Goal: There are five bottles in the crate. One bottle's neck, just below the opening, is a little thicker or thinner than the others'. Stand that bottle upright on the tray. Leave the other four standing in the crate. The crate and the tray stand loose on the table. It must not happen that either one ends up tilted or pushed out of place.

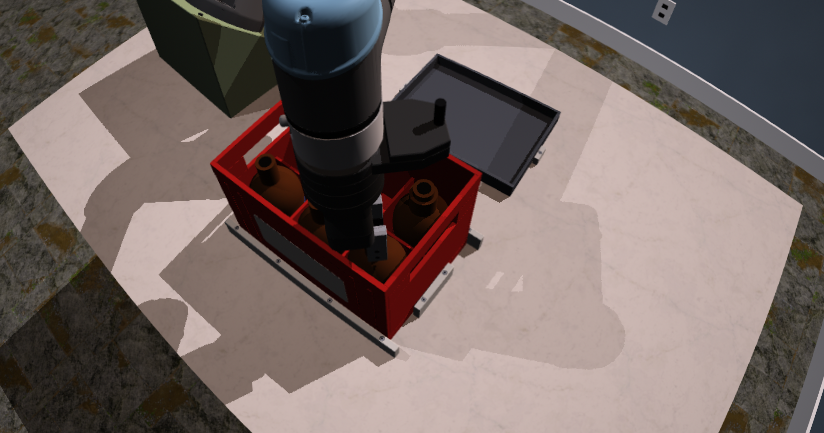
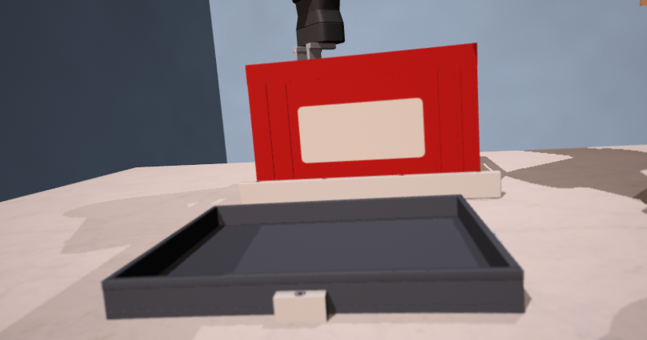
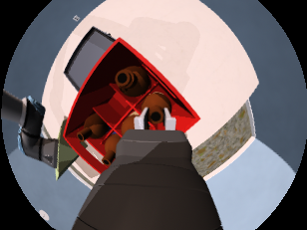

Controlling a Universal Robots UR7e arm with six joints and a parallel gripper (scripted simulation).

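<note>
Now: the bottle 80 mm to the left of my hand and 70 mm below it. Round my hand: dark grey tray (320 mm to the left, 150 mm below, 110 mm behind); then red crate (90 mm behind, 80 mm below, 30 mm to the left).
</note>
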